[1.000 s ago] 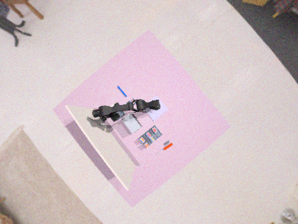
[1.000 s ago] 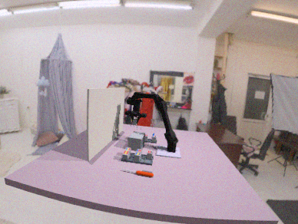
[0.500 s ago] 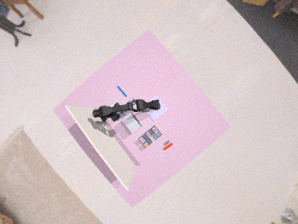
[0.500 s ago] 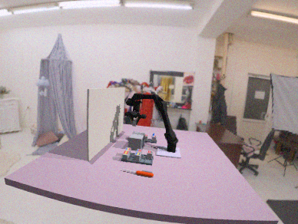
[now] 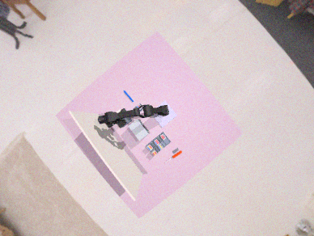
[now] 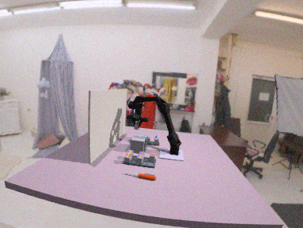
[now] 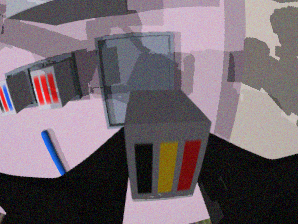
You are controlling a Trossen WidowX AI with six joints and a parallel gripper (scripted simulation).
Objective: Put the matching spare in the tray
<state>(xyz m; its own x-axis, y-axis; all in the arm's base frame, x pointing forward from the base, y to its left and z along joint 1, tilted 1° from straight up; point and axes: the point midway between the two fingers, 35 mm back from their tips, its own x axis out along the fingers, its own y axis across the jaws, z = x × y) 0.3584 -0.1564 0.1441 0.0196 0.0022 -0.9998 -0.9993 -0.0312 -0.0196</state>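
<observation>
My gripper tip is 12 cm above the grey tray and 1 cm past it. Also, from my gripper tip: grey box-shaped unit: 18 cm to the left, 8 cm behind, 7 cm below; blue pen: 16 cm behind, 14 cm to the right, 12 cm below; grey spare block: 2 cm above.
</observation>
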